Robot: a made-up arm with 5 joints. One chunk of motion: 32 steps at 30 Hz.
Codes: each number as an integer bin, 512 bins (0 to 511) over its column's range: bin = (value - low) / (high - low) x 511, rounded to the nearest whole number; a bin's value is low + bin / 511 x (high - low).
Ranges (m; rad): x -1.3..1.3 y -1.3..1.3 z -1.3..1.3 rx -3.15..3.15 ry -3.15..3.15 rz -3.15..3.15
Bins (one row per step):
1: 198 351 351 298 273 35
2: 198 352 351 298 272 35
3: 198 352 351 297 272 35
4: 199 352 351 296 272 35
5: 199 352 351 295 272 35
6: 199 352 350 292 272 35
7: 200 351 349 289 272 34
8: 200 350 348 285 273 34
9: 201 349 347 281 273 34
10: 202 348 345 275 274 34
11: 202 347 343 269 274 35
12: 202 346 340 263 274 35
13: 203 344 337 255 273 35
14: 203 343 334 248 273 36
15: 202 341 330 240 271 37
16: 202 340 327 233 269 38
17: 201 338 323 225 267 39
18: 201 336 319 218 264 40
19: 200 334 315 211 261 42
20: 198 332 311 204 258 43
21: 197 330 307 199 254 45
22: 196 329 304 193 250 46
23: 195 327 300 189 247 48
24: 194 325 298 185 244 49
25: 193 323 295 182 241 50
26: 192 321 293 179 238 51
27: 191 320 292 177 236 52
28: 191 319 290 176 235 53
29: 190 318 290 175 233 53
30: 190 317 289 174 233 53
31: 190 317 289 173 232 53
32: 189 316 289 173 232 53
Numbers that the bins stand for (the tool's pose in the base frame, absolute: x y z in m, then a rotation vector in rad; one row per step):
1: -0.2926 0.4859 0.4859 0.5240 0.2158 -2.7185
2: -0.2926 0.4910 0.4859 0.5240 0.2034 -2.7185
3: -0.2926 0.4910 0.4859 0.5116 0.2034 -2.7185
4: -0.2875 0.4910 0.4859 0.4993 0.2034 -2.7185
5: -0.2875 0.4910 0.4859 0.4870 0.2034 -2.7185
6: -0.2875 0.4910 0.4808 0.4500 0.2034 -2.7185
7: -0.2824 0.4859 0.4757 0.4130 0.2034 -2.7308
8: -0.2824 0.4808 0.4706 0.3637 0.2158 -2.7308
9: -0.2773 0.4757 0.4656 0.3144 0.2158 -2.7308
10: -0.2722 0.4706 0.4554 0.2404 0.2281 -2.7308
11: -0.2722 0.4656 0.4452 0.1664 0.2281 -2.7185
12: -0.2722 0.4605 0.4299 0.0925 0.2281 -2.7185
13: -0.2671 0.4503 0.4147 -0.0062 0.2158 -2.7185
14: -0.2671 0.4452 0.3994 -0.0925 0.2158 -2.7062
15: -0.2722 0.4350 0.3791 -0.1911 0.1911 -2.6938
16: -0.2722 0.4299 0.3638 -0.2774 0.1664 -2.6815
17: -0.2773 0.4198 0.3434 -0.3760 0.1418 -2.6692
18: -0.2773 0.4096 0.3231 -0.4623 0.1048 -2.6568
19: -0.2824 0.3994 0.3027 -0.5486 0.0678 -2.6322
20: -0.2926 0.3892 0.2824 -0.6349 0.0308 -2.6199
21: -0.2977 0.3791 0.2620 -0.6966 -0.0185 -2.5952
22: -0.3027 0.3740 0.2468 -0.7705 -0.0678 -2.5829
23: -0.3078 0.3638 0.2264 -0.8199 -0.1048 -2.5582
24: -0.3129 0.3536 0.2162 -0.8692 -0.1418 -2.5459
25: -0.3180 0.3434 0.2010 -0.9062 -0.1788 -2.5336
26: -0.3231 0.3333 0.1908 -0.9432 -0.2158 -2.5212
27: -0.3282 0.3282 0.1857 -0.9678 -0.2404 -2.5089
28: -0.3282 0.3231 0.1755 -0.9801 -0.2527 -2.4966
29: -0.3333 0.3180 0.1755 -0.9925 -0.2774 -2.4966
30: -0.3333 0.3129 0.1705 -1.0048 -0.2774 -2.4966
31: -0.3333 0.3129 0.1705 -1.0171 -0.2897 -2.4966
32: -0.3384 0.3078 0.1705 -1.0171 -0.2897 -2.4966

